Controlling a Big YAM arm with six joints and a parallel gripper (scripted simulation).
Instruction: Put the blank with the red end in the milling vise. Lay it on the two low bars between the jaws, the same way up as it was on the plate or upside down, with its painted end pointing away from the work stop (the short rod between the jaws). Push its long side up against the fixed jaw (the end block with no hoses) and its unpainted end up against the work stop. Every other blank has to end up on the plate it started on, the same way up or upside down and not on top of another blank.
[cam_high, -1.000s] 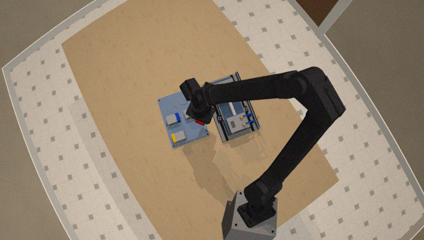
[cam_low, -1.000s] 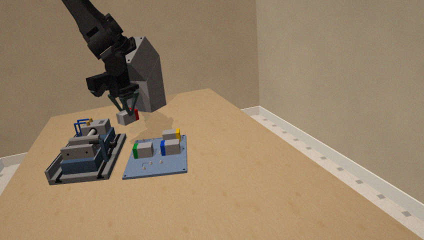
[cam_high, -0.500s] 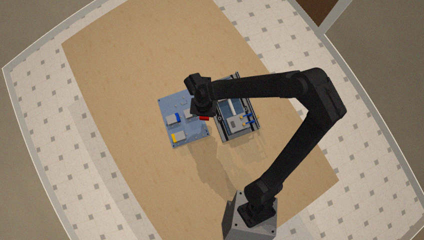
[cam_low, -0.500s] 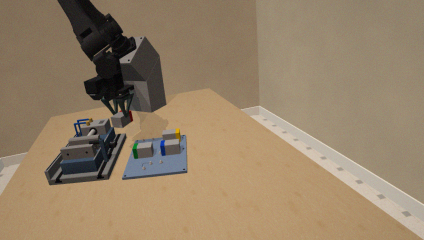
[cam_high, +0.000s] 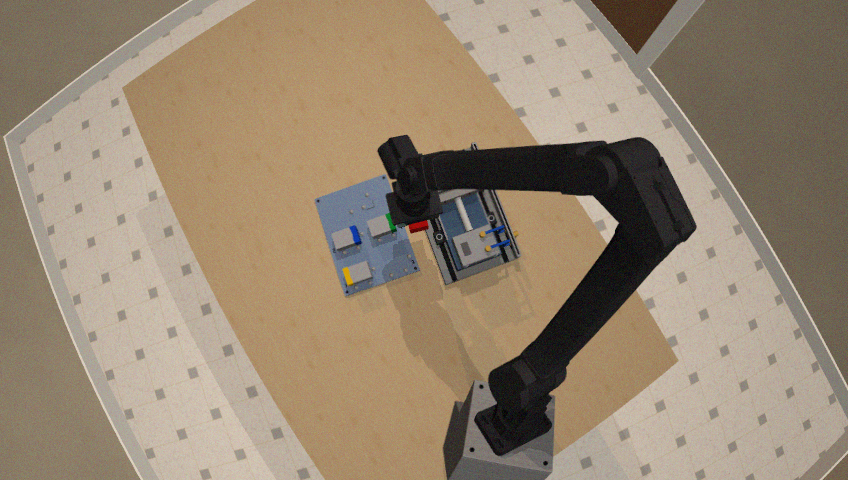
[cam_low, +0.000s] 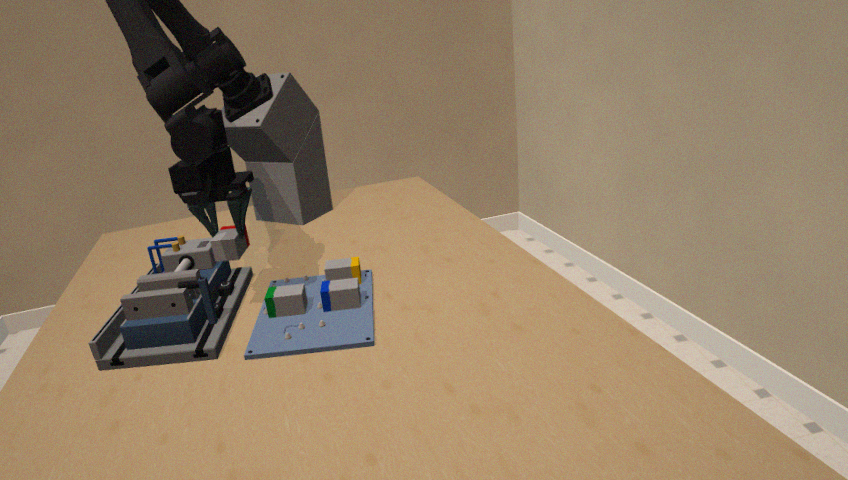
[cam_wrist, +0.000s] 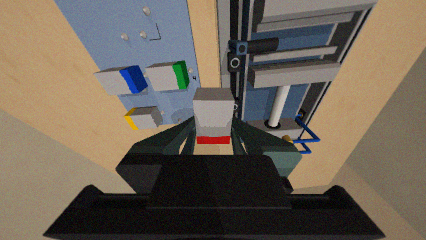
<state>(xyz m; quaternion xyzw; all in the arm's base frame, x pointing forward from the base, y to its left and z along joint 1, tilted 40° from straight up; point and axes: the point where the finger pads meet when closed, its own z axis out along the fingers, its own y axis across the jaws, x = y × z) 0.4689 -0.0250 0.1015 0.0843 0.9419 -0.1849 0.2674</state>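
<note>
My hand is 70 mm to the left of the work stop, 50 mm short of it and 50 mm above it. Also, from my hand: red-ended blank (20 mm below); then green-ended blank (120 mm below, 70 mm to the left, 40 mm ahead); then fixed jaw (120 mm to the right, 70 mm below, 70 mm ahead).
</note>
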